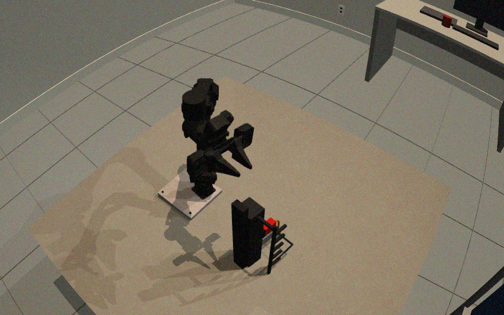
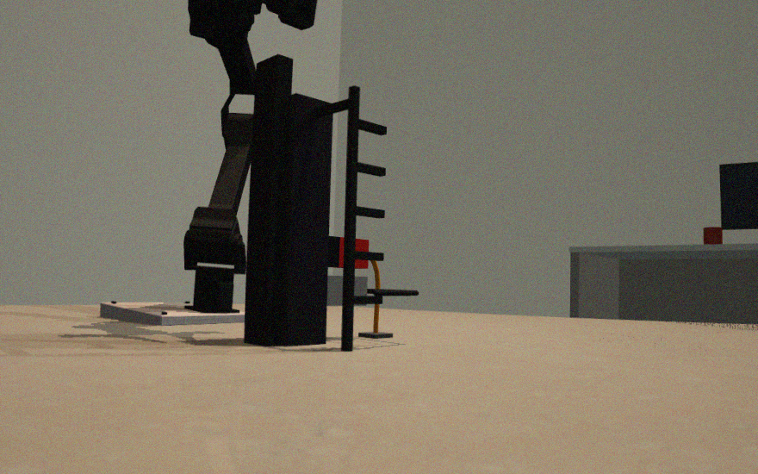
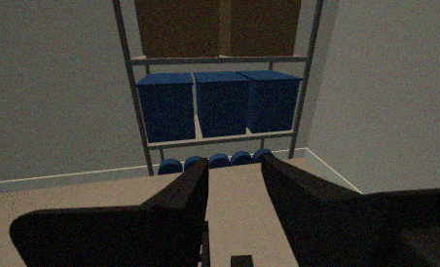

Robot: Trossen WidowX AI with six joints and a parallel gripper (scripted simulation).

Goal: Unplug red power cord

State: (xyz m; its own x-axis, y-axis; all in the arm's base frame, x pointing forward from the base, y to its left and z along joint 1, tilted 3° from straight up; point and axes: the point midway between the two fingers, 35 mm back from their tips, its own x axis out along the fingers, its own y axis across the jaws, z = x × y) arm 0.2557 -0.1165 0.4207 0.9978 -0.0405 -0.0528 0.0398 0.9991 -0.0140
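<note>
Now: the red plug 31 cm below my gripper tip and 9 cm to the left of it. The rest, counted from my gripper tip: tall black block 27 cm below, 1 cm to the right, 1 cm behind.
</note>
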